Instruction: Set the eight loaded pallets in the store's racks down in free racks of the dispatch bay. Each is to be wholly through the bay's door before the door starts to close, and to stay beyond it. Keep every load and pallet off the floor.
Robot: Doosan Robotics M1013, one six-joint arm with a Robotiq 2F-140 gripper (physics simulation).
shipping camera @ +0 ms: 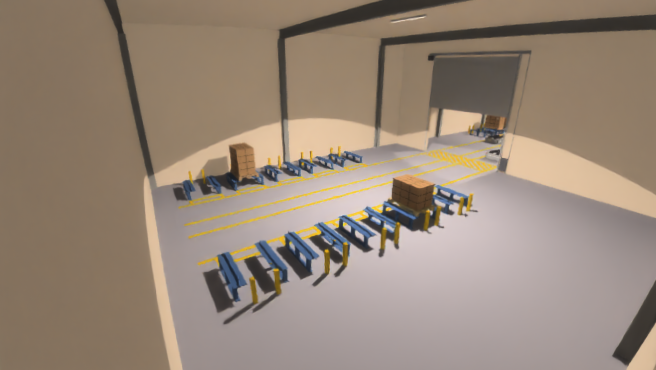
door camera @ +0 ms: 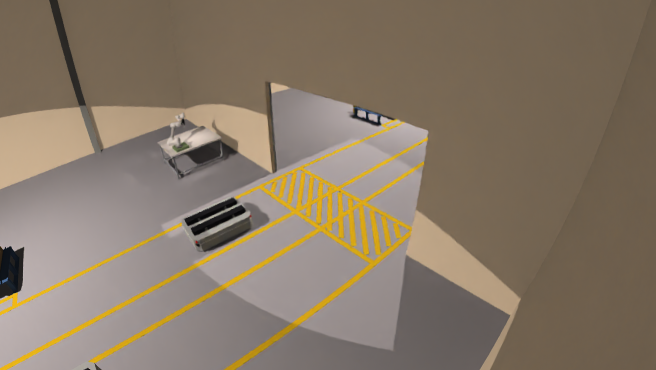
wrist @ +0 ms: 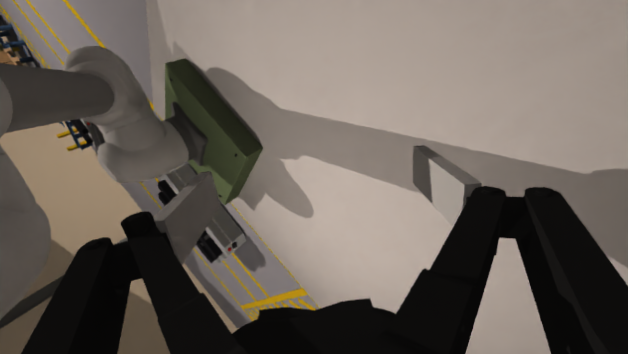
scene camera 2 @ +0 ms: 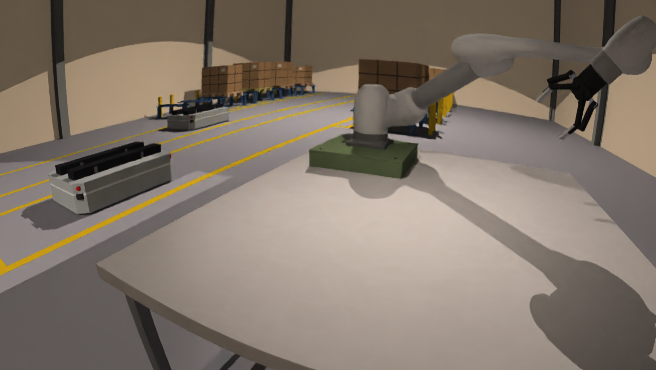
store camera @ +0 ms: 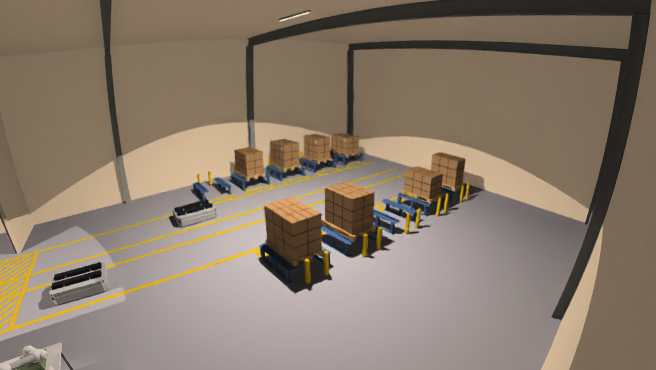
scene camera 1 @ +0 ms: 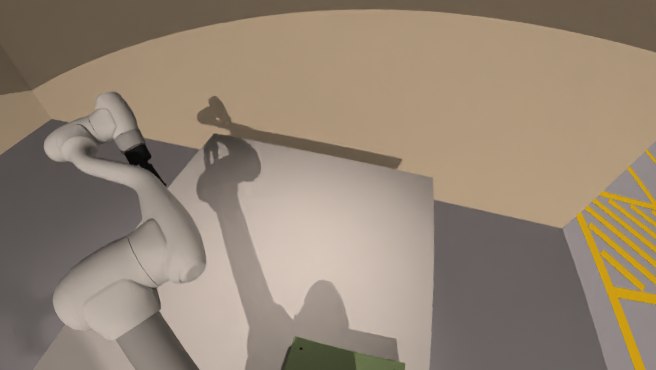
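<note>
Several brown box loads on pallets, such as the near one and another, stand on blue racks in two rows in the store camera view. In the shipping camera view one tall load and one lower load stand on racks in the dispatch bay; other blue racks there bear no load. The door's grey shutter covers the upper part of the doorway, with an opening below it. My gripper is open and empty above the table, far from the pallets.
One low carrier without a load stands between the hatched zone and the racks. A second empty carrier stands nearer the store's far rack row. Yellow posts stand behind the racks.
</note>
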